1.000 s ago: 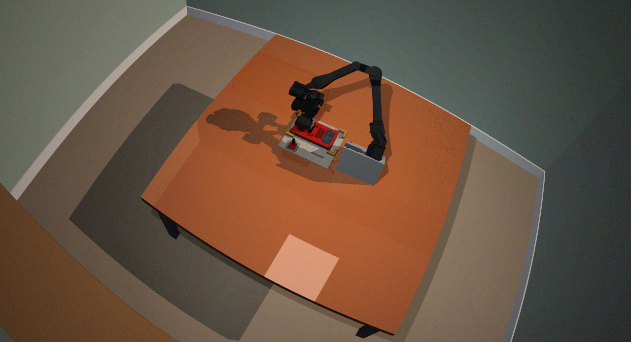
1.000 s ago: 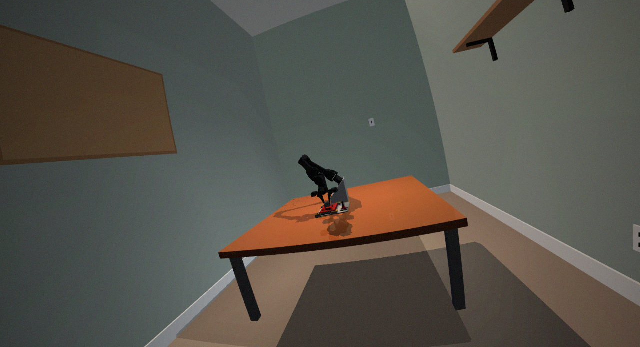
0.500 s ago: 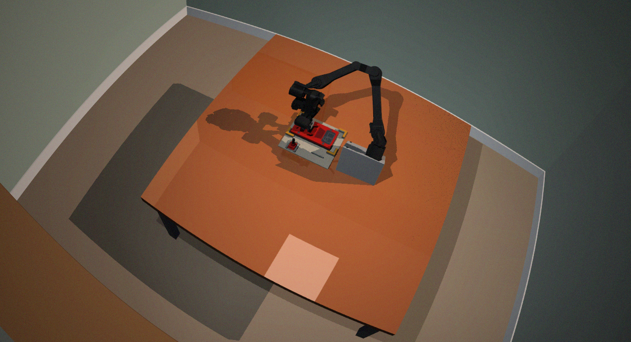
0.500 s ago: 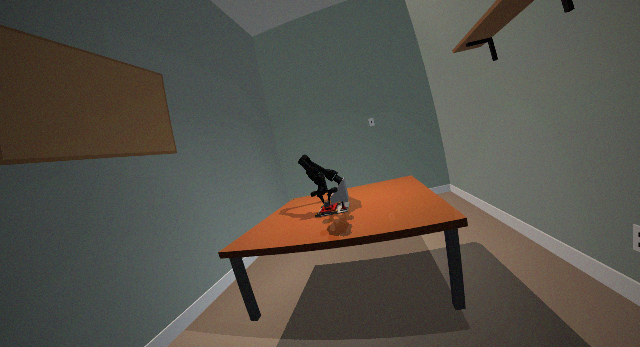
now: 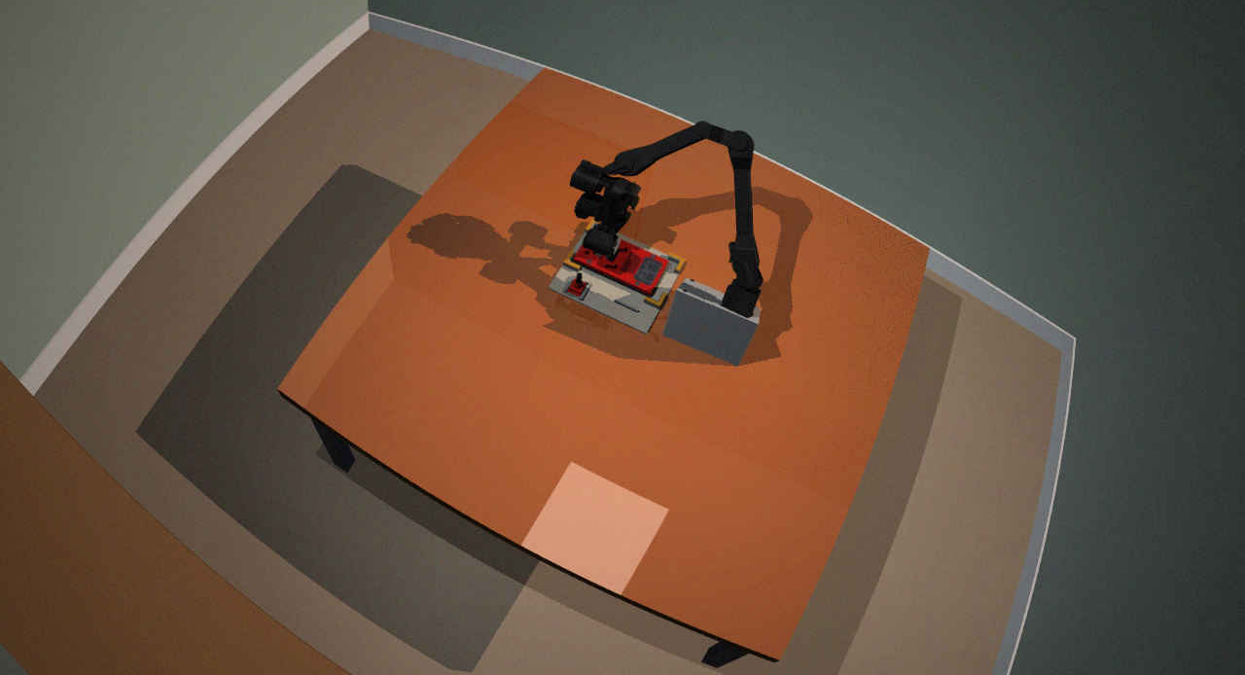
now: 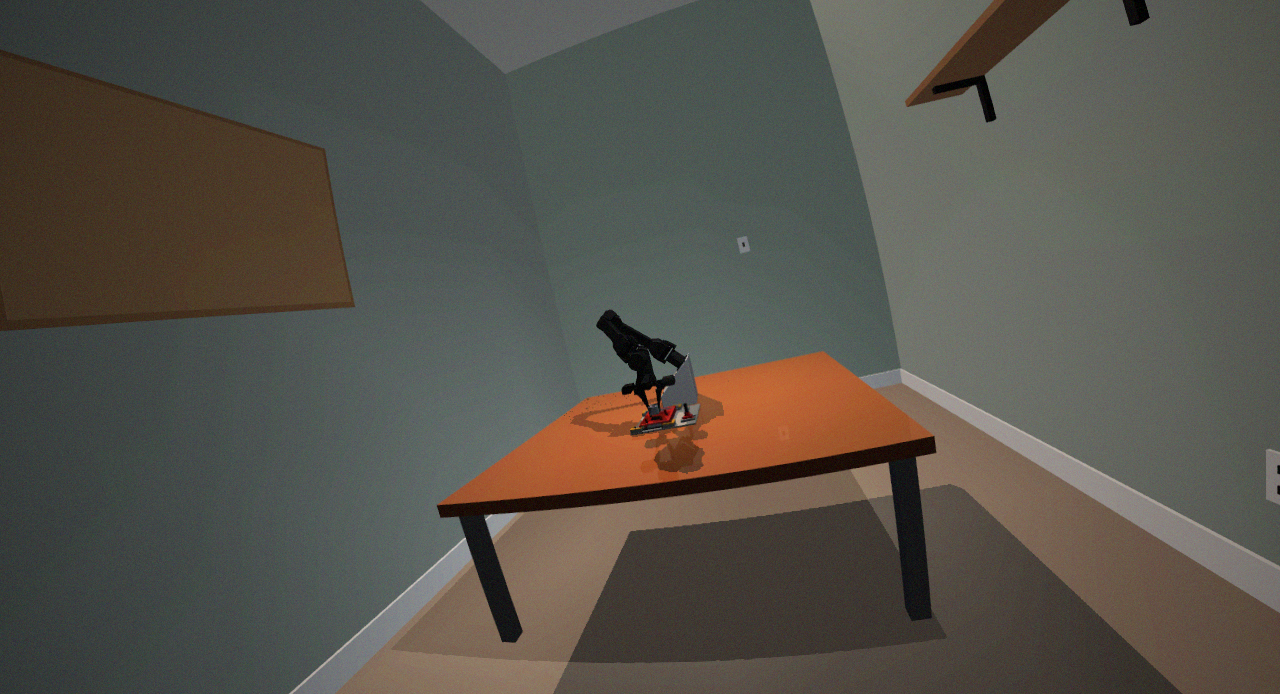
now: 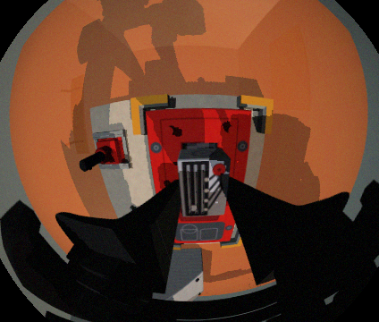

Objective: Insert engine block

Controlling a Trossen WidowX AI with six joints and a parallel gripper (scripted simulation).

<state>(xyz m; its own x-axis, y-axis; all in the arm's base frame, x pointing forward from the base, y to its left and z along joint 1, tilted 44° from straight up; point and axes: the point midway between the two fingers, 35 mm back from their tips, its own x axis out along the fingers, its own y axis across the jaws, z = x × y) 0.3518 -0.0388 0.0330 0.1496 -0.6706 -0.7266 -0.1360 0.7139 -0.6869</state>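
Right now my gripper tip is 40 mm past the grey base plate, 10 mm to the right of it and 50 mm above it. The rest, counted from my gripper tip: grey engine block (10 mm below).
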